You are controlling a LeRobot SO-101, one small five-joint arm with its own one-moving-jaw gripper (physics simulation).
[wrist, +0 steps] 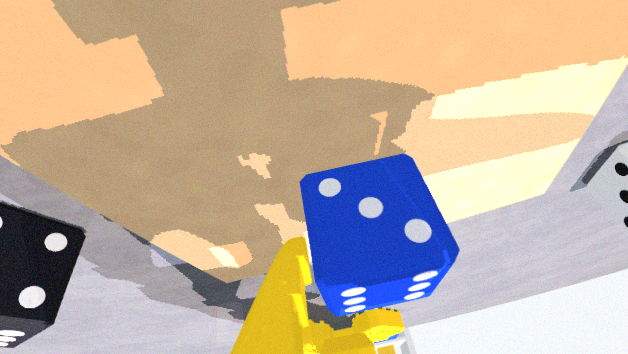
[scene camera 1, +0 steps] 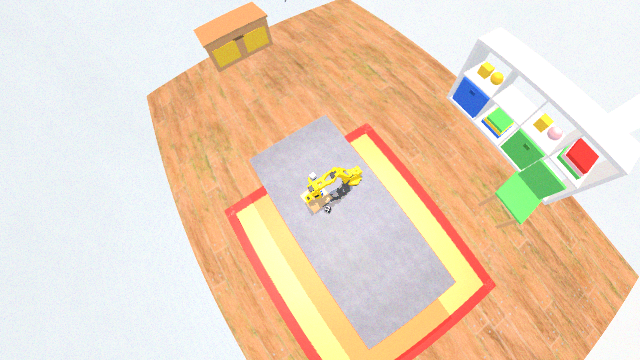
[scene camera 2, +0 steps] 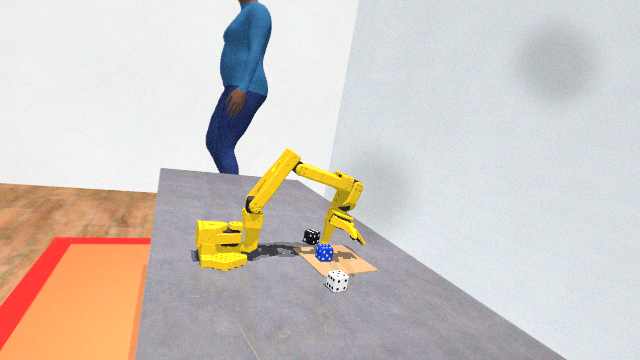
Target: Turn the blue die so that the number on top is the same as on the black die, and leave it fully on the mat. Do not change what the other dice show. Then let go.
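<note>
The blue die sits on the tan mat, near its base-side edge. In the wrist view its large face shows three pips and the lower face six. My gripper is open above the mat; its fixed jaw stands beside the die, and the moving jaw is out of the wrist view. The black die stands off the mat; its large face is cut off in the wrist view. Its top number is too small to read surely in scene camera 2.
The white die stands on the grey table, off the mat on the side opposite the black die. The yellow arm base stands behind the dice. A person stands beyond the table.
</note>
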